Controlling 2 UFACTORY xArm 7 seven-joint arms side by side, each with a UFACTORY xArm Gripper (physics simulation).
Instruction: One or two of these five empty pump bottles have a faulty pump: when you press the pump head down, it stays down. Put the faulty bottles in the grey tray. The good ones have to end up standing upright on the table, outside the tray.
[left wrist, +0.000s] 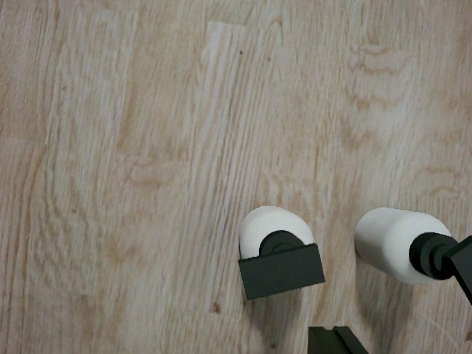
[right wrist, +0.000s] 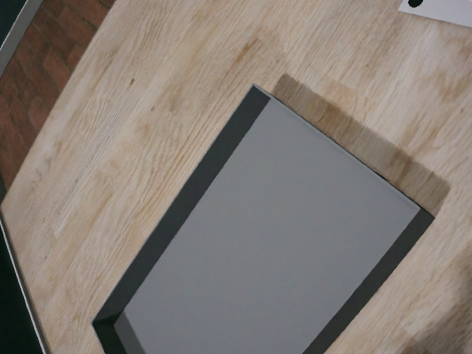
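Places are measured from the left arm's base along level axes (x ahead, y left, z up), in centimetres.
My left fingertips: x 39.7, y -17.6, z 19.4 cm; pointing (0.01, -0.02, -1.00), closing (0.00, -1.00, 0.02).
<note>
Behind a point stands the place of what it marks.
A white pump bottle (left wrist: 265, 225) {x 43.8, y -16.2, z 8.0 cm} stands upright in the left wrist view, right of centre and low; its dark pump head (left wrist: 282, 272) {x 42.0, y -16.6, z 14.0 cm} hides part of the body. A second white pump bottle (left wrist: 392, 242) {x 42.7, y -24.7, z 7.5 cm} stands upright to its right, with its dark pump head (left wrist: 462, 265) {x 42.3, y -25.9, z 14.0 cm} cut by the view's edge. Whether either head is down I cannot tell. My left gripper (left wrist: 328, 335) {x 39.7, y -17.6, z 19.4 cm} is shut and empty, its tips together at the bottom edge, below and between the two bottles. The grey tray (right wrist: 270, 225) {x 29.0, y -76.6, z 0.2 cm} is empty where it shows in the right wrist view. My right gripper's fingers do not show.
The wooden table (left wrist: 125, 200) {x 44.9, y -5.3, z 0.0 cm} (right wrist: 115, 150) {x 32.9, y -104.5, z 0.0 cm} lies under the bottles and tray. In the right wrist view, the table's edge and a brick floor (right wrist: 55, 75) show at the upper left. A white part with a dark hole (right wrist: 445, 12) {x 7.1, y -71.5, z 0.1 cm} shows at the top right corner.
</note>
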